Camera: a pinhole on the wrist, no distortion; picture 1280 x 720 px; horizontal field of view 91.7 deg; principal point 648.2 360.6 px. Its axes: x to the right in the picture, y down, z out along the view. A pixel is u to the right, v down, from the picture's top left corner.
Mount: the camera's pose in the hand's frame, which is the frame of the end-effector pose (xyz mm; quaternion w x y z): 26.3 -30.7 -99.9 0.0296 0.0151 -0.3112 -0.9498
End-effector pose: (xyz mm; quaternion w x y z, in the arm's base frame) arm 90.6 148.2 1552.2 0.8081 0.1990 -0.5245 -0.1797
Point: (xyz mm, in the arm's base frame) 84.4 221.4 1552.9
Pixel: 912 264
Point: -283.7 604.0 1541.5
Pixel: 1072 243
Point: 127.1 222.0 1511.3
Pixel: 1218 54
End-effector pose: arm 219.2 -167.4 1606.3 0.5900 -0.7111 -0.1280 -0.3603
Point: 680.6 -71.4 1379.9
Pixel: 470 202
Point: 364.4 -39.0 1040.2
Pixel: 977 83
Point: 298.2 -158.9 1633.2
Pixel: 425 524
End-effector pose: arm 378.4 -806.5 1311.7 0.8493 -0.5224 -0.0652 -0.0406
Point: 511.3 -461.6 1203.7
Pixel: 496 320
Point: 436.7 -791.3 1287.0
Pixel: 475 389
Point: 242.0 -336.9 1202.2
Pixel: 810 380
